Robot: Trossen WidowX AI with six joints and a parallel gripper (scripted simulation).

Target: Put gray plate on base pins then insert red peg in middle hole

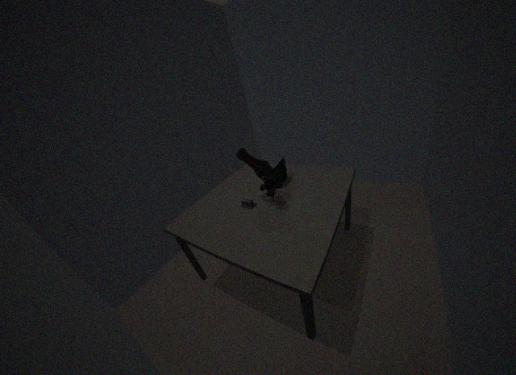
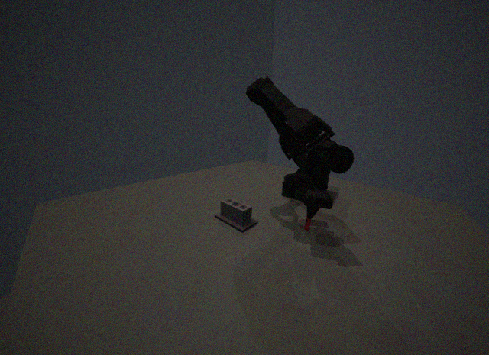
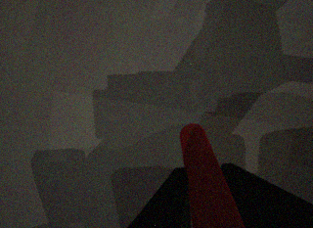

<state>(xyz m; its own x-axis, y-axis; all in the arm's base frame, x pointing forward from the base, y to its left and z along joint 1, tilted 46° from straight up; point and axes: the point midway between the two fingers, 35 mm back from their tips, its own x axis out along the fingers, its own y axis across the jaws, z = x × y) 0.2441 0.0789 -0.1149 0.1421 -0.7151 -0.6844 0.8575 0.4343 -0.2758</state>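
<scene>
Now: the gray plate 190 mm to the right of my gripper tip, 100 mm ahead of it and 10 mm below it. Also, from my gripper tip: red peg: right at my gripper tip; then base: 190 mm to the right, 100 mm ahead, 40 mm below.
</scene>
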